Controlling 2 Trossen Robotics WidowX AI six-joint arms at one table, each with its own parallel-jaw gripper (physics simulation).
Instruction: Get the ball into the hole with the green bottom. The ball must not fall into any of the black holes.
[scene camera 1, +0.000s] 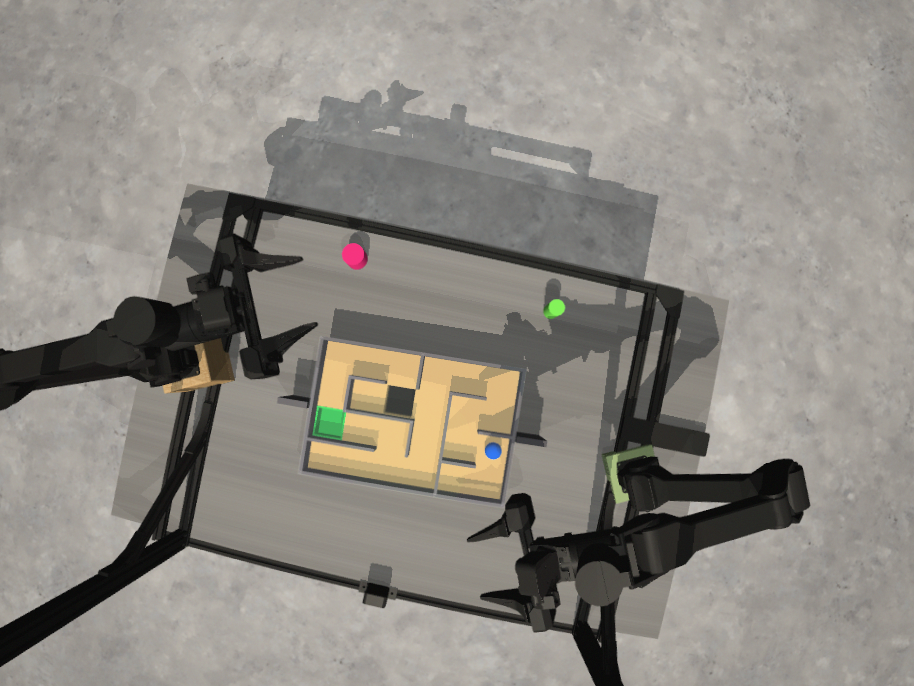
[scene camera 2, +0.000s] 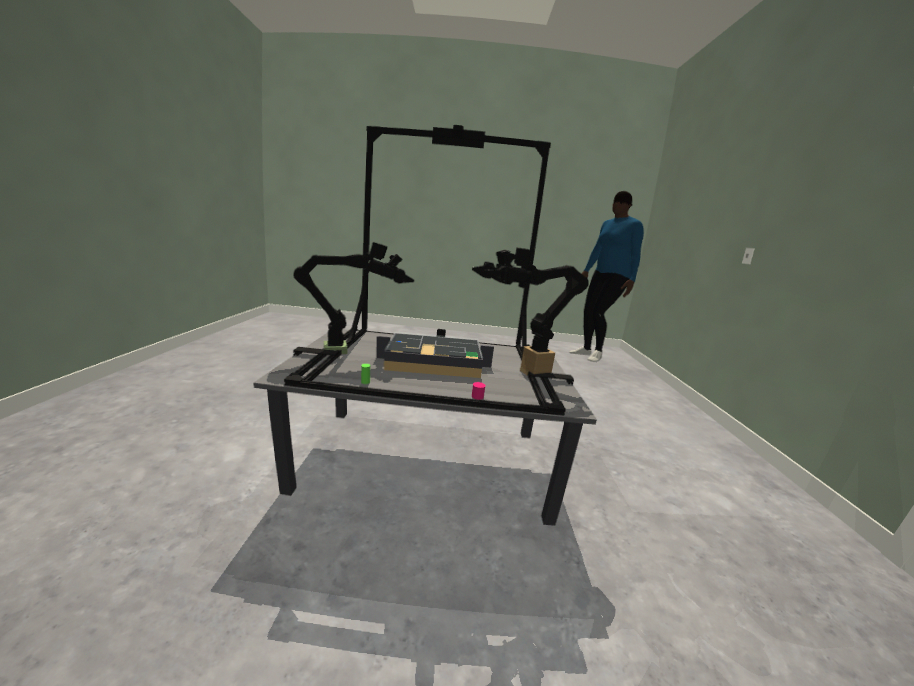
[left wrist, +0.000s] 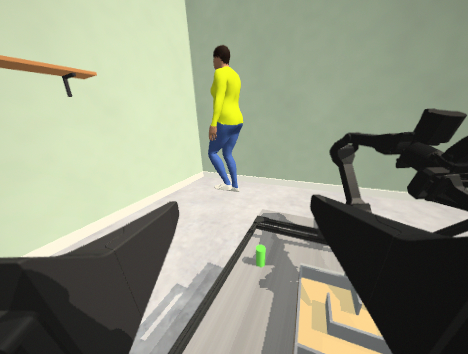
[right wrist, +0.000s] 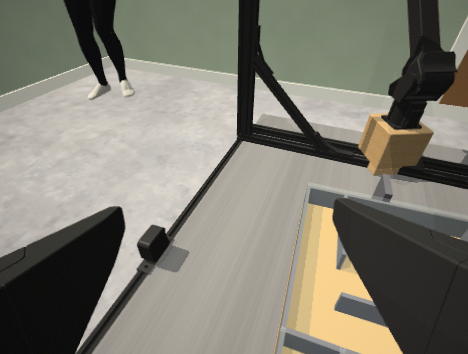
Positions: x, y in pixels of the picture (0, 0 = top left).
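With my left gripper (scene camera 1: 309, 290), it's open and it holds nothing. My right gripper (scene camera 1: 474, 568) is open too, and it holds nothing.
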